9 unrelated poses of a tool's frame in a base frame.
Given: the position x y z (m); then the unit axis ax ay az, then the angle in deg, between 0 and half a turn.
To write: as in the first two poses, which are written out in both.
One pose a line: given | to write
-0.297 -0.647 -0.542 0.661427 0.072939 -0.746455 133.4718 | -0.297 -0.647 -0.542 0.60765 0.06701 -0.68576 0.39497
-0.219 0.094 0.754 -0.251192 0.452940 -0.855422 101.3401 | -0.219 0.094 0.754 -0.19430 0.35035 -0.66168 0.63379
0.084 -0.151 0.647 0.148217 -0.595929 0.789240 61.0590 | 0.084 -0.151 0.647 0.07529 -0.30272 0.40092 0.86137
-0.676 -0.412 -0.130 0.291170 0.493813 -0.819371 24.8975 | -0.676 -0.412 -0.130 0.06277 0.10645 -0.17663 0.97649
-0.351 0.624 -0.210 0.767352 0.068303 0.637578 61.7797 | -0.351 0.624 -0.210 0.39395 0.03507 0.32733 0.85816
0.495 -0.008 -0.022 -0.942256 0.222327 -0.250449 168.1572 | 0.495 -0.008 -0.022 -0.93723 0.22114 -0.24911 0.10316
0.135 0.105 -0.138 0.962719 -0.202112 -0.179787 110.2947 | 0.135 0.105 -0.138 0.79003 -0.16586 -0.14754 0.57147
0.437 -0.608 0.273 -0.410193 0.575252 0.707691 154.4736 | 0.437 -0.608 0.273 -0.40006 0.56104 0.69021 0.22092
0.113 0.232 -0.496 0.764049 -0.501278 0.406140 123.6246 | 0.113 0.232 -0.496 0.67344 -0.44183 0.35797 0.47236
